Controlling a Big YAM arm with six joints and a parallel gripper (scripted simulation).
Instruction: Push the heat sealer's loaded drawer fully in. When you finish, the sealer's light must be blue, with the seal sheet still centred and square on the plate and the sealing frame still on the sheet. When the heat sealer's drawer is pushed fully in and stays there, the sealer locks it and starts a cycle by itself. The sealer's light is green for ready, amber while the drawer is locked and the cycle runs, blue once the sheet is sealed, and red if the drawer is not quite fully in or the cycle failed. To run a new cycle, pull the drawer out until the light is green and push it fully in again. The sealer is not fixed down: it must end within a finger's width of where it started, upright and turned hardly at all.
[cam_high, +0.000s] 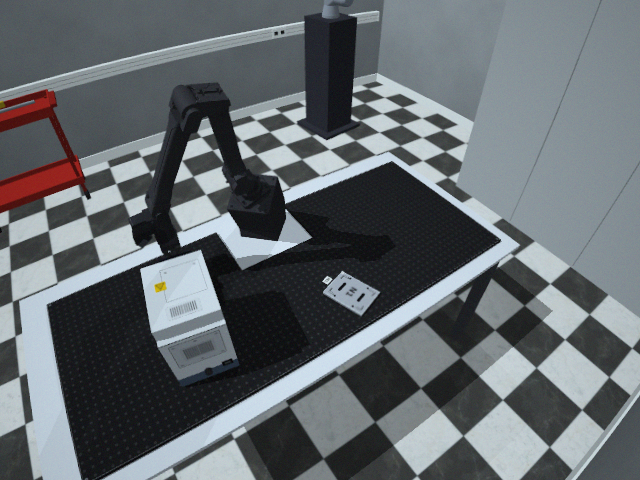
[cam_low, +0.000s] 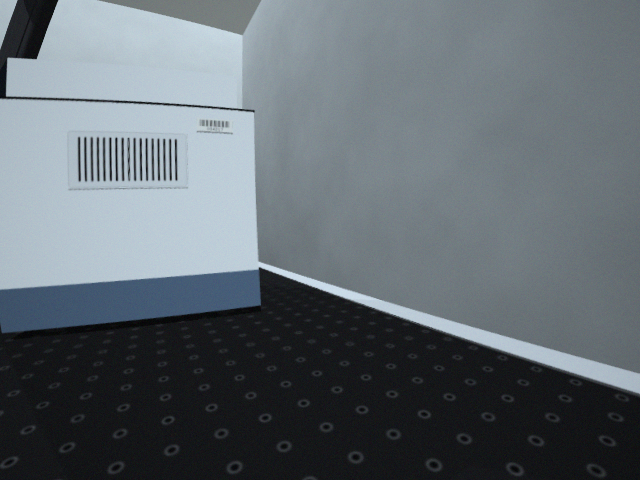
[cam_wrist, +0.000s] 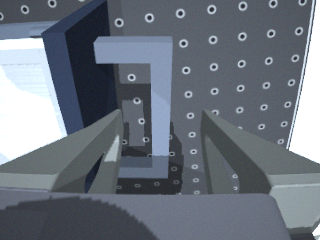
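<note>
Right now my hand is 10 cm short of the dark blue drawer, 3 cm to the left of it and 2 cm above it. The rest, counted from my hand: tiny tag 39 cm ahead, 40 cm to the left, 10 cm below.
</note>
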